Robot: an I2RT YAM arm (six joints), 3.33 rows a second.
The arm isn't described. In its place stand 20 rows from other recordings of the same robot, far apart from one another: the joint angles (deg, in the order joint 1, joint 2, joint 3, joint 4, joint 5, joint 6), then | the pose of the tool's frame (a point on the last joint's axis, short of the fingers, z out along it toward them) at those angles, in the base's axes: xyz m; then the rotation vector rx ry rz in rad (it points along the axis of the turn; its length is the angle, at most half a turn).
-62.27 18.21 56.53 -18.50 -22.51 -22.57 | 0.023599 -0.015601 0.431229 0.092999 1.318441 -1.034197
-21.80 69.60 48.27 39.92 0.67 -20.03 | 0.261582 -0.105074 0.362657 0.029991 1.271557 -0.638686
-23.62 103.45 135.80 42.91 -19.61 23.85 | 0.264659 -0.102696 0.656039 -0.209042 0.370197 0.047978
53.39 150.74 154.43 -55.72 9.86 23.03 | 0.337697 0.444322 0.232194 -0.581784 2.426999 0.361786
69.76 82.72 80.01 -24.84 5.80 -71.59 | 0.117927 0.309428 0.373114 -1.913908 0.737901 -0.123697
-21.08 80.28 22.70 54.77 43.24 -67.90 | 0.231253 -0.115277 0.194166 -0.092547 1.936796 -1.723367
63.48 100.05 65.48 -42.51 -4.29 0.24 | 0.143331 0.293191 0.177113 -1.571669 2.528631 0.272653
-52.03 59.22 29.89 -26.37 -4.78 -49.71 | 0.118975 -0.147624 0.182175 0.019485 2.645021 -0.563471
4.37 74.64 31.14 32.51 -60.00 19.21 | 0.256101 0.050492 0.225447 -0.563850 1.731735 1.206398
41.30 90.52 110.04 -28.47 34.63 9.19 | 0.265251 0.206100 0.499835 -0.033624 1.700667 0.135766
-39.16 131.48 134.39 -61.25 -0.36 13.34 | 0.383202 -0.311798 0.290359 1.146649 2.330405 -0.156576
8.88 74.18 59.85 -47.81 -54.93 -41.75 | 0.236969 0.066514 0.281489 -1.224741 1.910569 0.964190
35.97 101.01 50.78 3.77 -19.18 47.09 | 0.274291 0.213517 0.144698 0.077300 2.604844 1.017324
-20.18 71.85 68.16 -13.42 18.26 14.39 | 0.267552 -0.110218 0.376756 0.762205 1.707664 -0.367324
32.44 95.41 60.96 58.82 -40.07 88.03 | 0.302573 0.219469 0.328985 -0.047551 1.607810 2.138333
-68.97 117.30 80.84 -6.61 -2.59 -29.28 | 0.164359 -0.423018 0.175939 0.813611 2.325548 -0.772195
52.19 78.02 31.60 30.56 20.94 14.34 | 0.182149 0.213987 0.206323 -0.353331 1.821576 0.477561
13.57 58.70 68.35 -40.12 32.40 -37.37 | 0.202789 0.029324 0.386532 -0.586040 2.038868 -0.841718
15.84 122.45 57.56 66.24 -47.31 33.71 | 0.395043 0.139284 0.142208 -0.449765 1.653113 1.292397
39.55 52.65 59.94 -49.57 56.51 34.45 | 0.145764 0.081869 0.350971 0.368743 1.929081 -0.311506
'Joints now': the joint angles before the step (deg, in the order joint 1, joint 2, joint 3, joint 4, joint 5, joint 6). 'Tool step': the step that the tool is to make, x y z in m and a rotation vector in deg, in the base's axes. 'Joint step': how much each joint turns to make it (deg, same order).
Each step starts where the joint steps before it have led.
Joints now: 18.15, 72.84, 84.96, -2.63, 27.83, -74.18
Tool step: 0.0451, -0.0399, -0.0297, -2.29, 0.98, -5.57
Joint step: -10.17, 5.08, -3.29, 7.50, -4.86, -1.39
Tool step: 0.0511, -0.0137, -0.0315, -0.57, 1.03, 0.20
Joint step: -3.64, 8.92, 0.74, 7.06, -3.87, 0.09
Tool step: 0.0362, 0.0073, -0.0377, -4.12, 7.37, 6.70
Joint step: 0.06, 6.90, 1.22, -1.14, -6.87, -3.18
